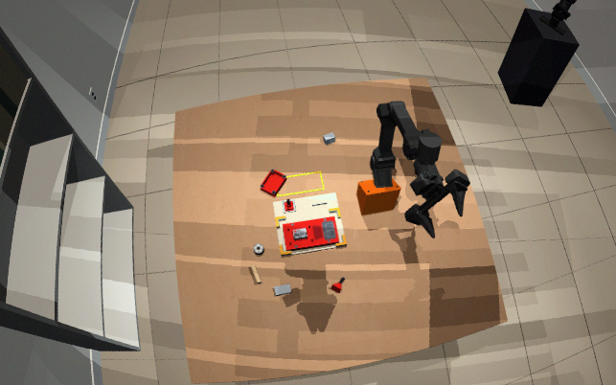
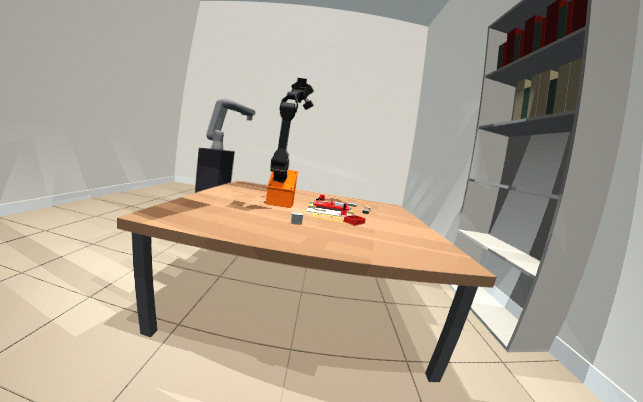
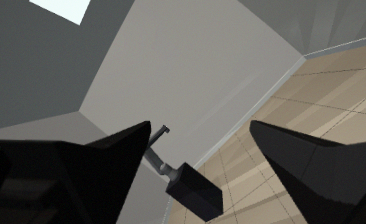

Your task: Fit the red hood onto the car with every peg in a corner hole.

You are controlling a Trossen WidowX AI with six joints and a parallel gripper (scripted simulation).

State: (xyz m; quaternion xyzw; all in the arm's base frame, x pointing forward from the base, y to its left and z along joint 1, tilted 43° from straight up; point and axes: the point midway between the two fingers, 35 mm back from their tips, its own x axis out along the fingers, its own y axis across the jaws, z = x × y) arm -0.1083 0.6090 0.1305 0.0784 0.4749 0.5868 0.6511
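Now: gripper tip 66 cm above the red hood, 48 cm to the left of it and 46 cm short of it. From my gripper tip the other things lie so: wooden dowel: 65 cm below, 52 cm ahead, 10 cm to the right.
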